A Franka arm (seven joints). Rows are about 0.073 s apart.
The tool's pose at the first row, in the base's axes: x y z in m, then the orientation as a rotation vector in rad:
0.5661 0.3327 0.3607 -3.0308 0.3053 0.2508
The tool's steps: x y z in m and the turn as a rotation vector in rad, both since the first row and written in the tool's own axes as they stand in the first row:
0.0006 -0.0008 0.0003 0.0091 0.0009 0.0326
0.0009 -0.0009 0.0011 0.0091 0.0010 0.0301
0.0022 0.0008 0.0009 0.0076 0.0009 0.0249
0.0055 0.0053 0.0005 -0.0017 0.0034 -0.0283
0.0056 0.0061 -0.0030 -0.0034 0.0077 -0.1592
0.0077 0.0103 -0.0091 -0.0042 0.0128 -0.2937
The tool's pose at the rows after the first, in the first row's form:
0.5668 0.3334 0.3604 -3.0191 0.3552 0.2497
0.5670 0.3335 0.3595 -3.0194 0.3514 0.2493
0.5679 0.3316 0.3594 -3.0214 0.3435 0.2495
0.5703 0.3265 0.3589 -3.0351 0.2624 0.2440
0.5707 0.3254 0.3623 -3.0386 0.0632 0.2279
0.5728 0.3203 0.3676 -3.0283 -0.1404 0.2092

